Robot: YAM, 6 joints.
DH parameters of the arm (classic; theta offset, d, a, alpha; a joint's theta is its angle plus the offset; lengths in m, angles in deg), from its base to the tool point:
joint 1: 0 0.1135 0.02 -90
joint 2: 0 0 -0.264 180
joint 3: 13.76 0 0.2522 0
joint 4: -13.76 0 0.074 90
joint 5: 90 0 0 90
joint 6: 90 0.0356 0 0
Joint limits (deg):
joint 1: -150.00..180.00
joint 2: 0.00..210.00
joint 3: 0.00..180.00
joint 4: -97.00..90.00
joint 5: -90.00..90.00
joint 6: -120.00..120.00
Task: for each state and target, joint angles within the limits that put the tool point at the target. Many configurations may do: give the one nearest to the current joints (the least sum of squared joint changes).
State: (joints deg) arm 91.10 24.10 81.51 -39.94 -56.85 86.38
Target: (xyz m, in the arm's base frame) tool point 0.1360 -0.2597 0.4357
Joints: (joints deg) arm 123.42 1.16 98.99 -36.53 -56.00 86.38
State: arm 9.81 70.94 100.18 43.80 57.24 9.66
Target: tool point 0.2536 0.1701 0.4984
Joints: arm 39.44 83.15 83.54 40.40 56.64 9.66
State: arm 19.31 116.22 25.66 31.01 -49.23 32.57
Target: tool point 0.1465 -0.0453 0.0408
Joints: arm -27.05 97.90 5.45 30.01 -47.61 32.57
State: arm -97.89 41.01 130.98 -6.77 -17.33 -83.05
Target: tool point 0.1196 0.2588 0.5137
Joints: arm -112.23 13.22 108.53 -24.14 -21.10 -83.05
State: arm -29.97 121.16 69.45 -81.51 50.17 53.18
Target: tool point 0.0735 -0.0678 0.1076
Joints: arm -28.23 115.26 26.09 -90.49 44.55 53.18
